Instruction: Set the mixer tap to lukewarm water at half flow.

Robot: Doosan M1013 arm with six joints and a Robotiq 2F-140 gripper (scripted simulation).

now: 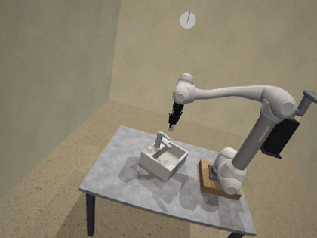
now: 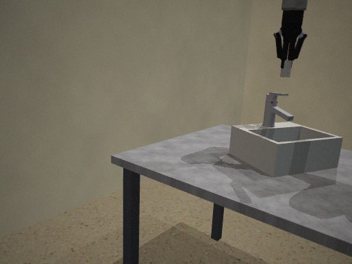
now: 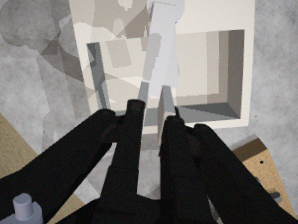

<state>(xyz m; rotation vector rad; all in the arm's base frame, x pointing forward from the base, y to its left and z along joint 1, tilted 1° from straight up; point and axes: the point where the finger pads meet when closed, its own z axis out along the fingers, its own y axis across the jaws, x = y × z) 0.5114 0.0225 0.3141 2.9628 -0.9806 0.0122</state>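
Now: hand 30 mm short of the lever, 20 mm to the left of it and 110 mm above it. Also, from my hand: grey mixer tap: 50 mm ahead, 40 mm to the right, 150 mm below; then white basin: 40 mm behind, 10 mm to the right, 340 mm below.
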